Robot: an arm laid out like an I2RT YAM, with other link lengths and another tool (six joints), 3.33 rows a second.
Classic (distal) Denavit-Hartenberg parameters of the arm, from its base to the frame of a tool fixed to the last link. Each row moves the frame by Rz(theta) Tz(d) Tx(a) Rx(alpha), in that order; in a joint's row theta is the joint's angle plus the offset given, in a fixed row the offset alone. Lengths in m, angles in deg.
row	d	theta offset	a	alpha
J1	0.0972	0	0.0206	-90
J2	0	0	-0.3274	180
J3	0	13.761	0.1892	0
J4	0.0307	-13.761	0.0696	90
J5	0.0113	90	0	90
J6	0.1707	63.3	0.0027	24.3
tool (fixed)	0.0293	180	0	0
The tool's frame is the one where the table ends.
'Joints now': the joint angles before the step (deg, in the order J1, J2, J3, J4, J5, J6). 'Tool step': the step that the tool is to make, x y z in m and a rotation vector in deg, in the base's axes. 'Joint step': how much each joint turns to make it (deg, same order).
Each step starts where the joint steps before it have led.
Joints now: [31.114, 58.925, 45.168, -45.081, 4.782, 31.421]
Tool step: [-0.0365, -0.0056, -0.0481, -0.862, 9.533, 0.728]
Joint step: [0.046, 1.083, -9.168, 1.580, -4.045, 1.283]
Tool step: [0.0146, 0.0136, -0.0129, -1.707, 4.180, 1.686]
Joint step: [-0.066, 9.067, 0.004, 4.605, -1.263, -1.401]
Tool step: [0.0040, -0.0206, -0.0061, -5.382, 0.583, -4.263]
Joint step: [-0.926, 2.403, -0.417, -0.496, 5.099, 1.981]
